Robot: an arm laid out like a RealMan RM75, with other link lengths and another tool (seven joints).
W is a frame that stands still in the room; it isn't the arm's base.
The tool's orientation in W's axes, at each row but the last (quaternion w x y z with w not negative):
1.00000 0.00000 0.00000 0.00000
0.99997 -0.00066 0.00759 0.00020
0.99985 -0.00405 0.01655 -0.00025
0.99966 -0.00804 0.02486 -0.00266
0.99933 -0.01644 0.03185 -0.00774
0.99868 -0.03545 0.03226 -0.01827
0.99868 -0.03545 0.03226 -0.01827
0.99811 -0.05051 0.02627 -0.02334
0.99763 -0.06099 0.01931 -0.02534
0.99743 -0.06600 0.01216 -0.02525
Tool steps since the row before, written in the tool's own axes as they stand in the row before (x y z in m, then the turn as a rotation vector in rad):
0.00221 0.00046 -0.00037 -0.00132 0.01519 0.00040
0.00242 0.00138 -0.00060 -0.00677 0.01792 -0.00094
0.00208 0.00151 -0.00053 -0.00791 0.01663 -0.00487
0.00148 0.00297 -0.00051 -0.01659 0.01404 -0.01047
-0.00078 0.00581 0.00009 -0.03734 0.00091 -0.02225
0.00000 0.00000 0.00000 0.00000 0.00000 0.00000
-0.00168 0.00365 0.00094 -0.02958 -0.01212 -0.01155
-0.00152 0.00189 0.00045 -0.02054 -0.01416 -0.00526
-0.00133 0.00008 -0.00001 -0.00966 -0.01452 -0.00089
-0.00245 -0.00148 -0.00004 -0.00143 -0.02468 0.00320
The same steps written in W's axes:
0.00221 0.00046 -0.00037 -0.00132 0.01519 0.00040
0.00241 0.00138 -0.00064 -0.00679 0.01792 -0.00086
0.00206 0.00150 -0.00061 -0.00806 0.01660 -0.00474
0.00147 0.00295 -0.00063 -0.01702 0.01397 -0.00986
-0.00069 0.00582 -0.00005 -0.03867 0.00081 -0.01986
0.00000 0.00000 0.00000 0.00000 0.00000 0.00000
-0.00149 0.00377 0.00078 -0.03067 -0.01174 -0.00876
-0.00141 0.00200 0.00033 -0.02140 -0.01358 -0.00275
-0.00132 0.00015 0.00003 -0.01038 -0.01399 0.00124
-0.00252 -0.00134 0.00021 -0.00254 -0.02394 0.00647

